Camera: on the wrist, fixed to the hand. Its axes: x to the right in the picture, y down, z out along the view.
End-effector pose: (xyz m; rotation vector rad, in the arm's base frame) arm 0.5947 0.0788 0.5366 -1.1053 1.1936 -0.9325
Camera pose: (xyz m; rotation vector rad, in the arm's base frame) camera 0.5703 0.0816 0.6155 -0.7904 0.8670 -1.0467
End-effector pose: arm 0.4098 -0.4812 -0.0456 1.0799 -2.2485 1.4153
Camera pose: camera 0.4772 -0.4699 0.0010 1.2841 -2.0733 1.9425
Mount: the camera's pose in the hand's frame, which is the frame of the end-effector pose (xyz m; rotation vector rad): -0.0243 -0.0759 -0.0220 0.4244 -0.1016 0.0148
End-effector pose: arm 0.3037 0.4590 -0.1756 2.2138 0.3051 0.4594
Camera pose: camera 0.2677 0.5126 -0.2273 2.6436 0.3576 0.3079
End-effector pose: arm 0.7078 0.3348 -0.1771 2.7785 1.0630 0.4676
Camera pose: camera 0.6357 0.3752 -0.1795 -2.7067 -1.0747 -0.0915
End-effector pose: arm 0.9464 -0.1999 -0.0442 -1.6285 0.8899 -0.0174
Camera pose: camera 0.9591 -0.2060 0.0373 -1.2161 0.7599 -0.1055
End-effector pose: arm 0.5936 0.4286 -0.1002 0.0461 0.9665 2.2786
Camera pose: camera 0.6489 0.4396 -0.1607 0.3471 1.3792 2.0243
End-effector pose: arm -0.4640 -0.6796 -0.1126 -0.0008 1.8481 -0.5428
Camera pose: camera -0.4953 -0.7329 -0.0578 0.2644 1.6038 -0.8986
